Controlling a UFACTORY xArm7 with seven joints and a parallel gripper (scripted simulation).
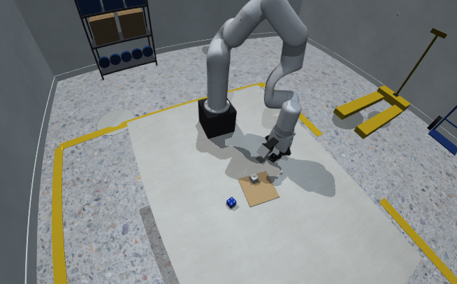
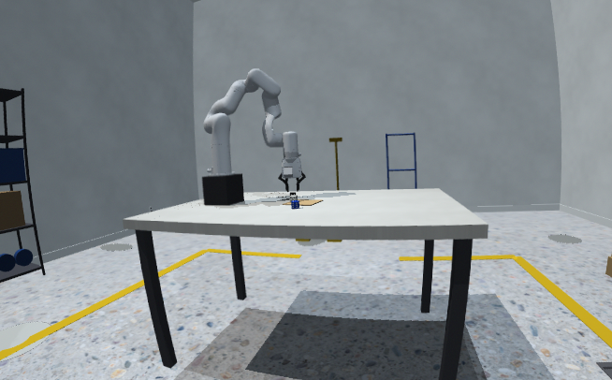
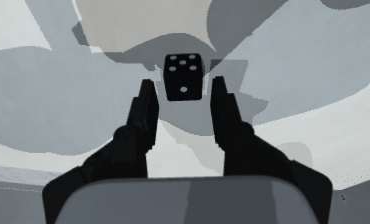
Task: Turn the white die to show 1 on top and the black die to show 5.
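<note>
Now: hand 4 cm above the black die. Round my hand: blue die (9 cm ahead, 30 cm to the right, 4 cm below); then white die (4 cm ahead, 15 cm to the right, 4 cm below); then tan mat (9 cm ahead, 15 cm to the right, 5 cm below).
</note>
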